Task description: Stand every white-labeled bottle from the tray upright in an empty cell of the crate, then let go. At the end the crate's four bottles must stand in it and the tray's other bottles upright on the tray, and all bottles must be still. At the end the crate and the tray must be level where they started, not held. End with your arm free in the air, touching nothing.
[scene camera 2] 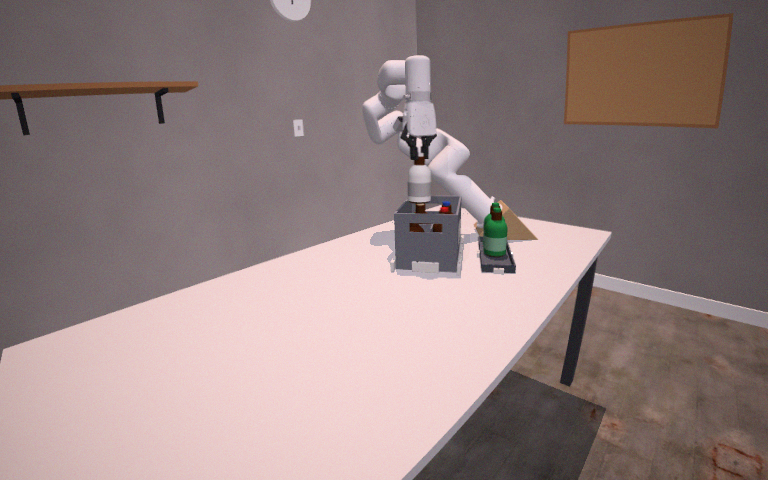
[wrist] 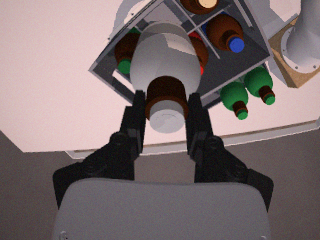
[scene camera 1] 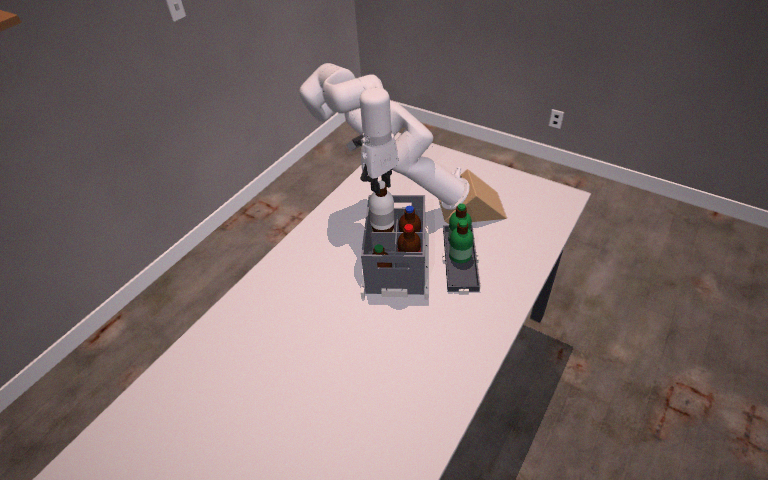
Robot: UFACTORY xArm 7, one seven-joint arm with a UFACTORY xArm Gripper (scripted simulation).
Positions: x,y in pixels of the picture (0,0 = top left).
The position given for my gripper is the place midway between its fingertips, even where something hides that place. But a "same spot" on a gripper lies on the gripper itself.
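A white-labeled bottle is there in scene camera 2 (pixel 419 175), and you get it in the wrist view and scene camera 1 too. On that bottle, (wrist: pixel 164 65) and (scene camera 1: pixel 373 192) are the same spot. My gripper's visible in the wrist view (pixel 166 104), and it's in scene camera 1 and scene camera 2 as well. And on my gripper, (scene camera 2: pixel 412 144) is the same spot as (scene camera 1: pixel 373 182).
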